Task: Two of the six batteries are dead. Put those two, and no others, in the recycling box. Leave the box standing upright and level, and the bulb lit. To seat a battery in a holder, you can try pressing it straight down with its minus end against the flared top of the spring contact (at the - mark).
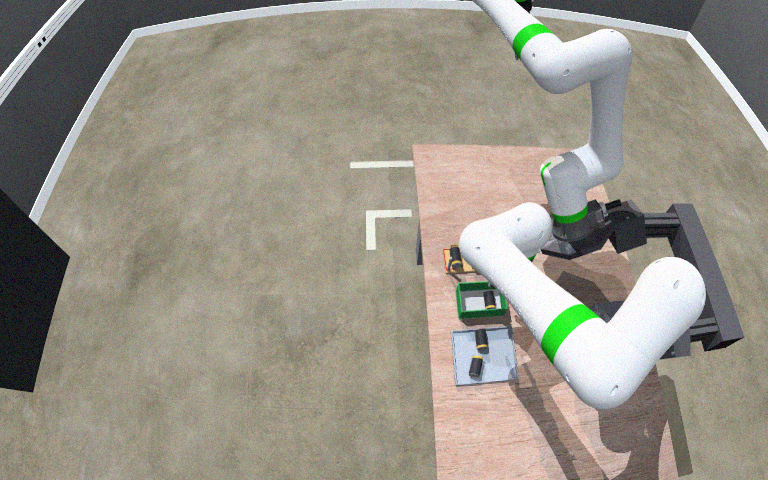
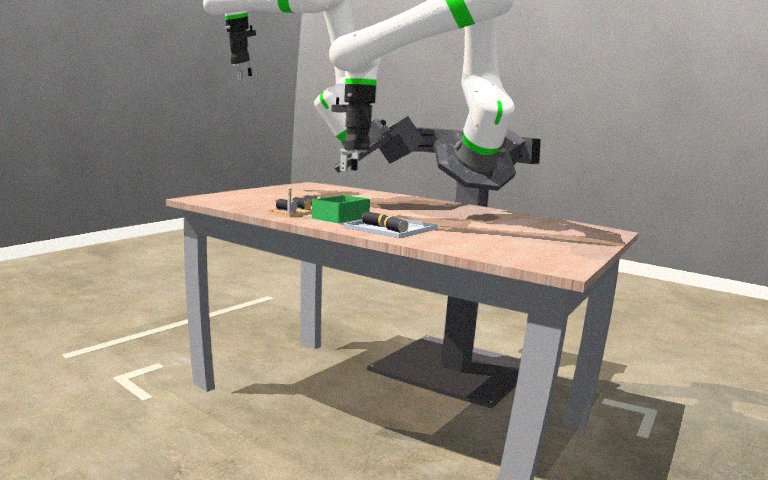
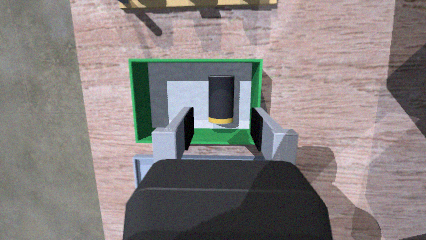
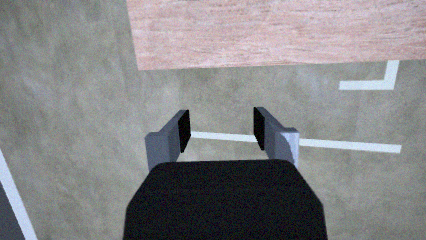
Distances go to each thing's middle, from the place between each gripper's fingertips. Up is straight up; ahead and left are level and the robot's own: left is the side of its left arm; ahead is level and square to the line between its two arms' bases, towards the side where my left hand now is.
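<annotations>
My left hand (image 2: 349, 170) is 3 cm short of the green recycling box (image 2: 336, 213) and 14 cm above it. Counted from the same left hand, the grey tray (image 1: 499, 363) is 5 cm ahead, 18 cm to the left and 16 cm below.
My right hand is 47 cm above the green recycling box, 68 cm to the right of it and 28 cm short of it. The grey tray is 86 cm to the left of my right hand, 48 cm below it and 30 cm ahead of it.
</annotations>
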